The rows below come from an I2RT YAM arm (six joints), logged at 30 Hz.
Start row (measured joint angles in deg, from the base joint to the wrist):
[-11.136 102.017 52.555 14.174 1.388 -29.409]
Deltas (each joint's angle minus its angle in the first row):
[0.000 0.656 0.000 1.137 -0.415 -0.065]
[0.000 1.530 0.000 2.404 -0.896 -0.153]
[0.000 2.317 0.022 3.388 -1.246 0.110]
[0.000 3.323 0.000 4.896 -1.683 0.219]
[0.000 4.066 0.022 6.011 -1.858 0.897]
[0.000 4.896 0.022 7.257 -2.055 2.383]
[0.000 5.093 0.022 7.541 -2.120 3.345]
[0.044 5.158 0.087 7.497 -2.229 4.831]
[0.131 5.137 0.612 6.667 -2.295 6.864]
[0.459 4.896 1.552 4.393 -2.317 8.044]
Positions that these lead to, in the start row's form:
[-11.136 102.673 52.555 15.311 0.973 -29.474]
[-11.136 103.547 52.555 16.578 0.492 -29.562]
[-11.136 104.334 52.577 17.562 0.142 -29.299]
[-11.136 105.340 52.555 19.070 -0.295 -29.190]
[-11.136 106.083 52.577 20.185 -0.470 -28.512]
[-11.136 106.913 52.577 21.431 -0.667 -27.026]
[-11.136 107.110 52.577 21.715 -0.732 -26.064]
[-11.092 107.175 52.642 21.671 -0.841 -24.578]
[-11.005 107.154 53.167 20.841 -0.907 -22.545]
[-10.677 106.913 54.107 18.567 -0.929 -21.365]

